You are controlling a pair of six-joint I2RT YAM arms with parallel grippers.
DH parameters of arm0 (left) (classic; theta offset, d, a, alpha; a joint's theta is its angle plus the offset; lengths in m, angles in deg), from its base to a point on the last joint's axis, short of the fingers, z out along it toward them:
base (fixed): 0 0 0 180
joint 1: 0 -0.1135 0.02 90
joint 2: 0 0 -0.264 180
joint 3: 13.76 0 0.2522 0
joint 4: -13.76 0 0.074 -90
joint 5: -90 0 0 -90
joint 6: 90 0.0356 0 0
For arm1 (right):
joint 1: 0 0.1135 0.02 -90
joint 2: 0 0 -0.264 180
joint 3: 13.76 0 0.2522 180
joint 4: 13.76 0 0.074 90
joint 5: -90 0 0 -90
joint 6: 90 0.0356 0 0
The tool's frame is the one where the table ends.
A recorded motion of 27 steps. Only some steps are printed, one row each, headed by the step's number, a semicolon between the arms.
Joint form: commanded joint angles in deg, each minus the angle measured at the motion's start. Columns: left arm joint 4, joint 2, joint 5, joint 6, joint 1, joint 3; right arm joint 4, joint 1, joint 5, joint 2, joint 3, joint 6.
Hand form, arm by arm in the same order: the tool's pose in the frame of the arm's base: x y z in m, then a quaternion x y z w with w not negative. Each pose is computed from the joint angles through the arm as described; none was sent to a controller.
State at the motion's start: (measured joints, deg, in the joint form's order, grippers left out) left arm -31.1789 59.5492 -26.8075 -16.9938 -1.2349 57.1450; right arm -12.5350 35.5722 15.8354 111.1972 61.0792 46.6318
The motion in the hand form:
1: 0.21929 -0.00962 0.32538 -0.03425 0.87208 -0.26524 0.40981; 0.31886 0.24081 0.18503 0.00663 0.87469 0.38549 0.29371
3: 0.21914 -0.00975 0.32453 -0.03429 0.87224 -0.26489 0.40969; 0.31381 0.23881 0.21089 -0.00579 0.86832 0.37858 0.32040
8: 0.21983 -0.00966 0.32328 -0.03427 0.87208 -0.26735 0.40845; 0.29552 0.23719 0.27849 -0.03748 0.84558 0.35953 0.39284
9: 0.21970 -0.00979 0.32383 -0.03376 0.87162 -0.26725 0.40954; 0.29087 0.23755 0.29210 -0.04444 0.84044 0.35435 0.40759
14: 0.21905 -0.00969 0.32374 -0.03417 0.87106 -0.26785 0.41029; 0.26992 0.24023 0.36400 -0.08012 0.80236 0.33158 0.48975
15: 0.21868 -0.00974 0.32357 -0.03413 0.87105 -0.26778 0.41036; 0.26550 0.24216 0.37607 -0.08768 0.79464 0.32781 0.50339
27: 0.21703 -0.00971 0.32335 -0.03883 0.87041 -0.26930 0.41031; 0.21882 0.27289 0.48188 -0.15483 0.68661 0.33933 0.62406
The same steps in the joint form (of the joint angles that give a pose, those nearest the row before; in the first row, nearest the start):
1: -1.79 -0.15 -0.36 0.21 -0.50 -0.81; 2.43 0.26 -1.97 -6.06 0.84 -2.39
3: -1.66 -0.21 -0.29 0.20 -0.46 -1.02; 5.48 0.63 -3.86 -9.85 1.92 -4.44
8: -1.38 -0.07 -0.61 0.12 -0.52 -1.24; 12.90 2.60 -9.68 -18.28 6.40 -9.67
9: -1.34 -0.12 -0.58 0.12 -0.48 -1.18; 14.47 3.21 -11.07 -19.68 7.66 -10.84
14: -1.25 -0.31 -0.64 0.03 -0.52 -1.34; 20.78 6.29 -17.80 -24.37 16.50 -17.62
15: -1.25 -0.41 -0.62 0.03 -0.51 -1.42; 21.70 7.11 -19.02 -24.74 18.36 -18.93
27: -1.24 -0.85 -0.53 -0.58 -0.52 -1.72; 22.47 16.83 -27.00 -23.19 37.40 -30.91

